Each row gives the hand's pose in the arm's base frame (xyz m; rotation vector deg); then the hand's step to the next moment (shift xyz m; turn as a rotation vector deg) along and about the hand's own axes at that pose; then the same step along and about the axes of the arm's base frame.
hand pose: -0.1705 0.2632 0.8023 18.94 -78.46 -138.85
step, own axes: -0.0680 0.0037 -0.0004 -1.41 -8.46 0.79
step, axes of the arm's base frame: 0.0631 0.0250 0.0054 -0.47 5.24 -6.82
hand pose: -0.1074 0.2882 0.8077 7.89 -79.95 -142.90
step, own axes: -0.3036 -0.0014 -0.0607 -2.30 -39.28 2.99
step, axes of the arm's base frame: 0.3033 0.0381 -0.0493 -6.12 22.54 -31.81
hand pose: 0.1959 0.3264 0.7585 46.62 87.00 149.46
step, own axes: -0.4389 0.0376 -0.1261 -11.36 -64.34 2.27
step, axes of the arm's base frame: 0.3327 -0.2382 -0.2062 -4.61 32.79 -56.37
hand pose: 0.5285 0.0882 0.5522 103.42 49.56 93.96
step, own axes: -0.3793 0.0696 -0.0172 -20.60 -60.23 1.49
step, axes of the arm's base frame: -0.0292 -0.3354 -0.1889 -5.46 23.05 -59.10
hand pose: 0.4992 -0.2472 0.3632 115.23 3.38 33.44
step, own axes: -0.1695 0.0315 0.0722 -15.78 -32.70 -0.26
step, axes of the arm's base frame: -0.1251 -0.1226 -0.0651 -7.47 12.09 -33.41
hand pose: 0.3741 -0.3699 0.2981 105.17 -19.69 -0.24
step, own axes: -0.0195 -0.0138 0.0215 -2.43 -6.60 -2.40
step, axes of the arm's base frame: -0.0193 -0.0122 -0.0226 -0.37 4.47 -5.93
